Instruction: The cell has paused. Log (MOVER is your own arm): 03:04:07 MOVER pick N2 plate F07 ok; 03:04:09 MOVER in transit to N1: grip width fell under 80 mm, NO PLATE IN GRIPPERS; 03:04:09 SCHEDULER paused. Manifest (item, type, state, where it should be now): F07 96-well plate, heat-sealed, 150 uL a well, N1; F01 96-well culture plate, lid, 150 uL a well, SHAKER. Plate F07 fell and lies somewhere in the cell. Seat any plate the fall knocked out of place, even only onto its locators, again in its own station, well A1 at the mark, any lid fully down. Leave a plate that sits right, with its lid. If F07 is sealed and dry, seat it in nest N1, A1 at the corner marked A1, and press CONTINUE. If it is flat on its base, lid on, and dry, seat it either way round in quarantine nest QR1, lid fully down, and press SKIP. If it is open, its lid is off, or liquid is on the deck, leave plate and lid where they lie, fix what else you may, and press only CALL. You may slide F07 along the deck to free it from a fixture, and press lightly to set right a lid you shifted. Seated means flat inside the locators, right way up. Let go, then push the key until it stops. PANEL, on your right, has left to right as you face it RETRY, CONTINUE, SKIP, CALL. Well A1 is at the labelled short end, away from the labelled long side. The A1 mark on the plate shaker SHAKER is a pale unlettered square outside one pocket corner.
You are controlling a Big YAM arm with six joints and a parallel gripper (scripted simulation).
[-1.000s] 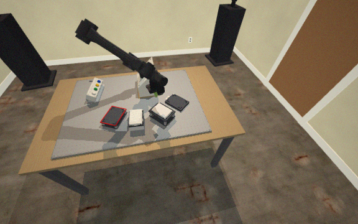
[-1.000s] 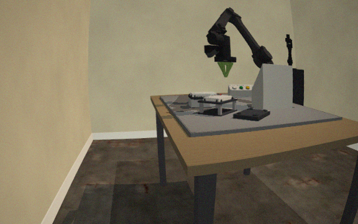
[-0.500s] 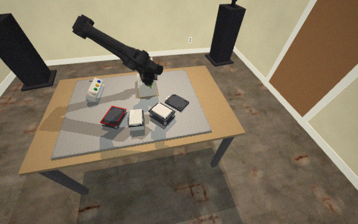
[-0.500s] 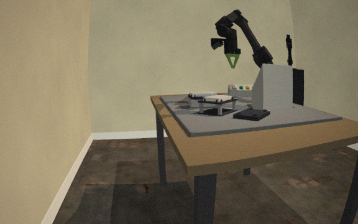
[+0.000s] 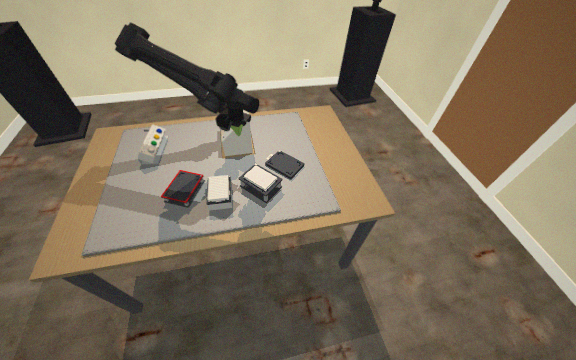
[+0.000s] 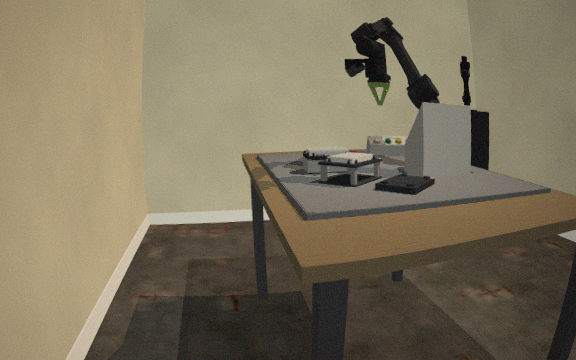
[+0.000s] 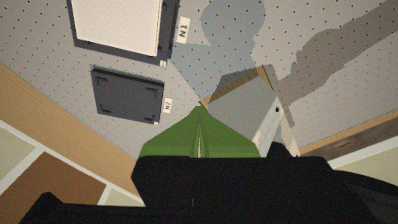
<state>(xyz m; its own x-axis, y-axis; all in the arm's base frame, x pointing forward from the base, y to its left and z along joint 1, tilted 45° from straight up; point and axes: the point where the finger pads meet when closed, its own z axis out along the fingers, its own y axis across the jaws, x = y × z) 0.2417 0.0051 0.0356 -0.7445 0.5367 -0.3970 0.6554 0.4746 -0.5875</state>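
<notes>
Now: hand 400 mm to the left of the green continue key, 260 mm past it and 160 mm above it. Round my hand: red-framed nest: 290 mm to the right, 190 mm below, 50 mm ahead; then white plate: 160 mm below, 130 mm ahead, 50 mm to the left; then white retry key: 410 mm to the right, 210 mm behind, 160 mm below.
</notes>
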